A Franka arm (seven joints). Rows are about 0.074 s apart.
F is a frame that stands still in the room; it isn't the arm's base.
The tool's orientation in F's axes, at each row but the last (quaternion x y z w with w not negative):
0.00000, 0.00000, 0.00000, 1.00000
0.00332, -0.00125, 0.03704, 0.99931
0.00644, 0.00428, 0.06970, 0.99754
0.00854, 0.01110, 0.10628, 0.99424
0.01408, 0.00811, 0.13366, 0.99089
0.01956, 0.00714, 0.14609, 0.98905
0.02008, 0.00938, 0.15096, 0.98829
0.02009, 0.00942, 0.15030, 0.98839
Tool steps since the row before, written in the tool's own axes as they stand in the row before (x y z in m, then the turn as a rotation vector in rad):
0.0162, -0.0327, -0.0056, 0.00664, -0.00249, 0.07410
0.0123, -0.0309, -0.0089, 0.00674, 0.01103, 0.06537
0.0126, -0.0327, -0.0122, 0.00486, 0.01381, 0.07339
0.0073, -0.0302, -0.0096, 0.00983, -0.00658, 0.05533
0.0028, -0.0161, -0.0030, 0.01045, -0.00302, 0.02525
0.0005, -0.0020, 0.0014, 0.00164, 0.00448, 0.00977
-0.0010, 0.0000, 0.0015, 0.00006, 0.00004, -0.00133
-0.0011, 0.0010, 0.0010, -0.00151, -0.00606, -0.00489
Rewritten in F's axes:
0.0162, -0.0327, -0.0056, 0.00664, -0.00249, 0.07410
0.0146, -0.0298, -0.0091, 0.00576, 0.01106, 0.06546
0.0169, -0.0305, -0.0127, 0.00359, 0.01345, 0.07353
0.0133, -0.0278, -0.0103, 0.01232, -0.00516, 0.05498
0.0069, -0.0147, -0.0035, 0.01138, -0.00079, 0.02502
0.0011, -0.0018, 0.0013, 0.00047, 0.00440, 0.00993
-0.0009, -0.0004, 0.0015, 0.00001, 0.00011, -0.00133
-0.0013, 0.0006, 0.0011, 0.00024, -0.00605, -0.00512

